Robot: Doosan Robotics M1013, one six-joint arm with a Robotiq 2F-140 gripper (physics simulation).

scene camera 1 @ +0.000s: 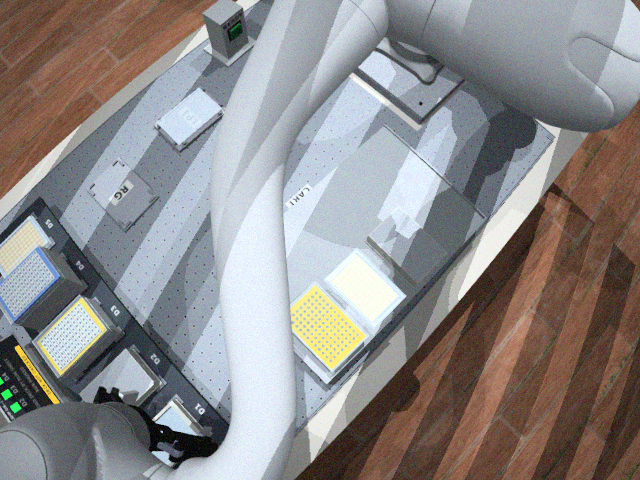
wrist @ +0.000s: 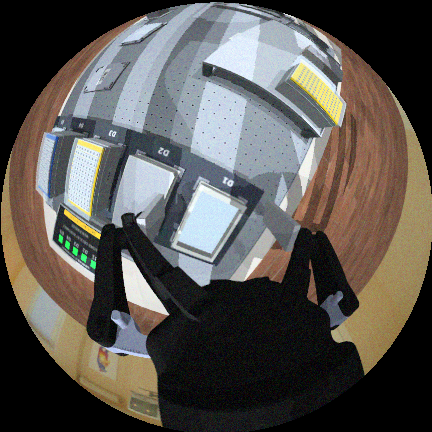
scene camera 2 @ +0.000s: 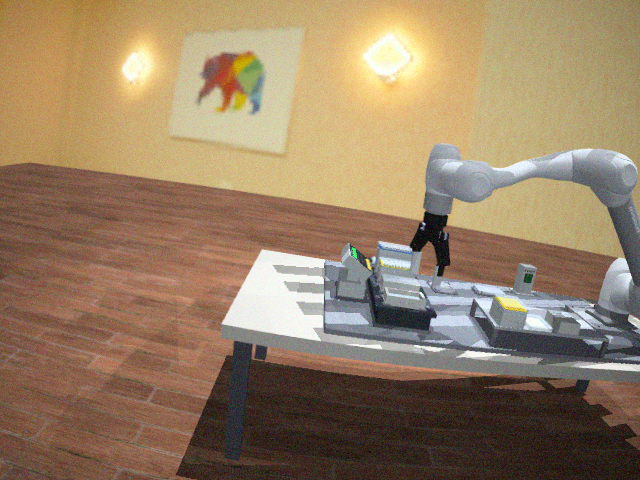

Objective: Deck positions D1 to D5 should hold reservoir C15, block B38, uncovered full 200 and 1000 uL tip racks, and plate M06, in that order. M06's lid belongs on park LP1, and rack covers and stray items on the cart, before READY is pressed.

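Seen in the pictures: gripper, fingertip midpoint: [scene camera 1: 169, 417] [wrist: 216, 207] [scene camera 2: 424, 279]; arm's base at its link origin: [scene camera 2: 609, 320].
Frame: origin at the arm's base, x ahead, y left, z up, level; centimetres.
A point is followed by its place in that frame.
My gripper [scene camera 1: 142, 421] [scene camera 2: 428, 266] [wrist: 216, 207] @[x 95.7, y 16.1, z 12.3 cm] is open and empty, its fingers on either side of the pale-blue-topped reservoir [scene camera 1: 176, 417] @[x 96.7, y 16.0, z 5.6 cm] [wrist: 210, 220] @[x 100.3, y 17.6, z 5.6 cm] at D1, from above. A grey block [scene camera 1: 126, 374] @[x 96.8, y 4.6, z 8.2 cm] [wrist: 142, 182] @[x 97.0, y 5.0, z 8.2 cm] sits at D2, partly hidden by a finger in the wrist view. A yellow-edged tip rack [scene camera 1: 72, 335] @[x 98.3, y -6.9, z 11.1 cm] [wrist: 86, 175] @[x 97.9, y -5.0, z 11.1 cm] stands uncovered at D3, and a blue-edged one [scene camera 1: 28, 284] @[x 97.2, y -18.7, z 14.4 cm] [wrist: 48, 165] @[x 97.4, y -15.7, z 14.4 cm] at D4. A cream-welled plate [scene camera 1: 23, 242] @[x 95.0, y -32.2, z 5.4 cm] shows at D5. A pale, clear-looking lid [scene camera 1: 190, 117] @[x 50.4, y -27.0, z 0.0 cm] lies on a park pad, its label partly legible. The READY button [scene camera 1: 235, 31] @[x 29.7, y -31.7, z 6.8 cm] [scene camera 2: 527, 279] @[x 29.9, y -31.8, z 5.7 cm] is green.
The raised cart [wrist: 260, 95] @[x 70.9, y 17.9, z -1.8 cm] holds a yellow perforated rack [scene camera 1: 328, 328] @[x 67.2, y 26.3, z 11.3 cm] [scene camera 2: 509, 304] @[x 70.0, y 29.5, z 11.2 cm] [wrist: 320, 92] @[x 69.1, y 24.7, z 11.3 cm], a cream-topped item [scene camera 1: 366, 286] @[x 56.4, y 26.6, z 5.9 cm] and a grey box [scene camera 2: 563, 322] @[x 49.7, y 33.5, z 8.3 cm]. The RG pad [scene camera 1: 124, 193] @[x 72.8, y -25.8, z -1.0 cm] lies behind the deck. A status console [scene camera 1: 36, 372] @[x 109.2, y -8.8, z 8.7 cm] [wrist: 77, 235] @[x 111.9, y -8.8, z 10.1 cm] with green lights stands beside the deck.
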